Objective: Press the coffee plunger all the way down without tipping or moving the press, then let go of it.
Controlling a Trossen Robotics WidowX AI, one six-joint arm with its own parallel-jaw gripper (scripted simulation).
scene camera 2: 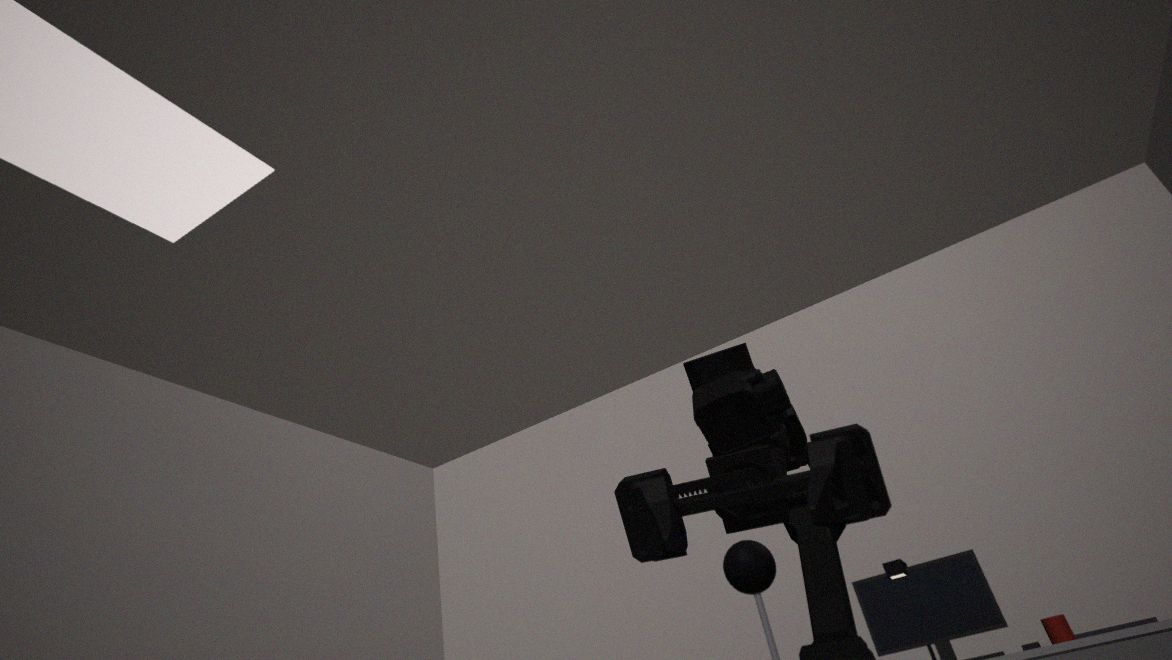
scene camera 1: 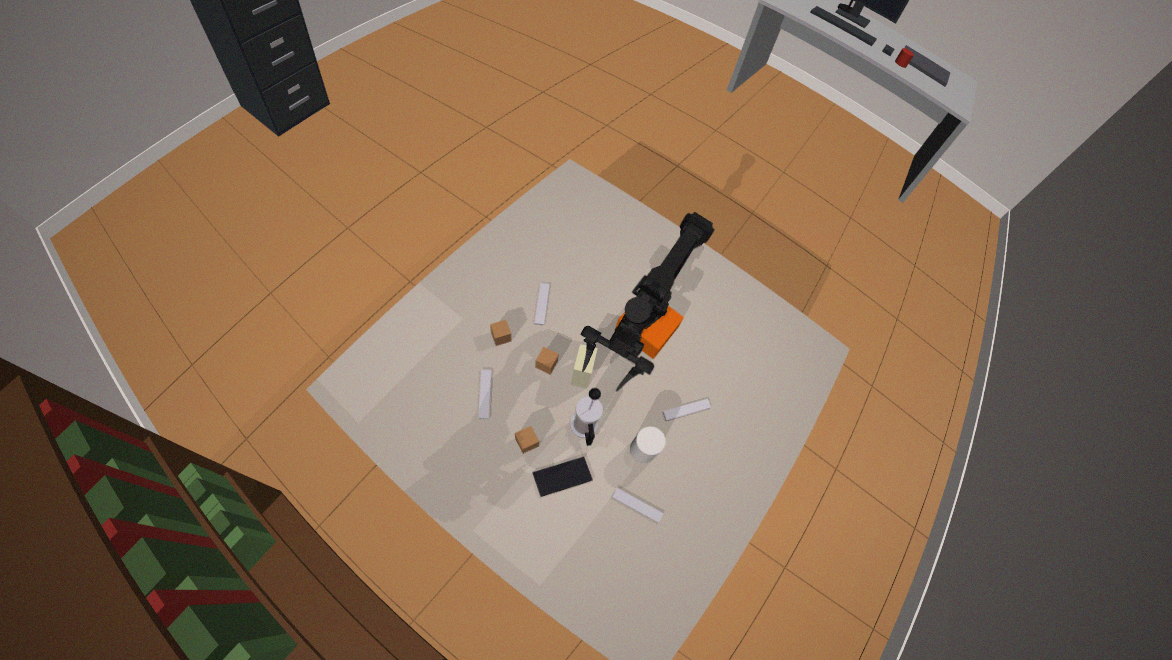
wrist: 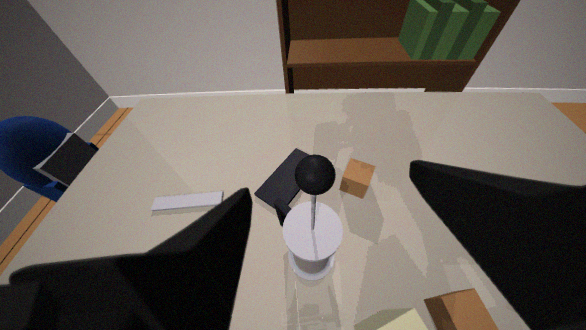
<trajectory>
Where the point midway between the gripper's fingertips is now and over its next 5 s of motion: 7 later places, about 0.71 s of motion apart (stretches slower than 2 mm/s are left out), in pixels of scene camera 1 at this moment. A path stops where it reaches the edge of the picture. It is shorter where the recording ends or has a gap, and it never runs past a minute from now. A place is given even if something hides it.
The gripper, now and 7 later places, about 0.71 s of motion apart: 599,381; 598,386; 594,395; 593,396; 590,402; 587,410; 584,416; 583,418
</trajectory>
